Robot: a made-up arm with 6 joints.
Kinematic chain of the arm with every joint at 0, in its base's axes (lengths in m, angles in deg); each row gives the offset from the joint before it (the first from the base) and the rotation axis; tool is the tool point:
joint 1: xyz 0 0 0.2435 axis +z
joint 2: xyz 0 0 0 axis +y
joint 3: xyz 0 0 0.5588 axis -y
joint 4: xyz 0 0 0 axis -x
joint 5: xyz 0.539 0 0 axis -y
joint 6: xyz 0 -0.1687 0 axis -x
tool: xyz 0 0 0
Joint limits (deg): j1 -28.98..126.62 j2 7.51..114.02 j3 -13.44..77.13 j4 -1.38..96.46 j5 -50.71..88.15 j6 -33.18..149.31
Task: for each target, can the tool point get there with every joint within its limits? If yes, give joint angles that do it. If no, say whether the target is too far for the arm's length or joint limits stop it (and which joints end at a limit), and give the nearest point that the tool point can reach.
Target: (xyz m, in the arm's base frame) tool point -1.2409 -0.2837 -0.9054
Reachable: no: too far | nearest point -0.3205 0.3994 -0.5484 | short by 1.201 m
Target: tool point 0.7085 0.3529 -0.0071
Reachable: yes | joints 37.31 66.26 -2.93 28.15 47.75 9.55
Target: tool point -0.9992 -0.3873 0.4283
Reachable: no: joint limits stop it (at a limit: joint 1, joint 3, joint 4) | nearest point -0.4259 0.5413 0.6897 | short by 1.122 m
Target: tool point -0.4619 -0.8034 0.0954
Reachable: no: joint limits stop it (at a limit: joint 1, joint 2, joint 3, joint 4) | nearest point 0.0752 -0.2344 -0.4093 | short by 0.931 m
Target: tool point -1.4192 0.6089 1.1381
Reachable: no: too far | nearest point -0.5719 0.7377 0.8687 | short by 0.898 m
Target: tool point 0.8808 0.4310 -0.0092
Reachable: yes | joints 28.49 78.74 21.89 75.83 -0.82 118.78
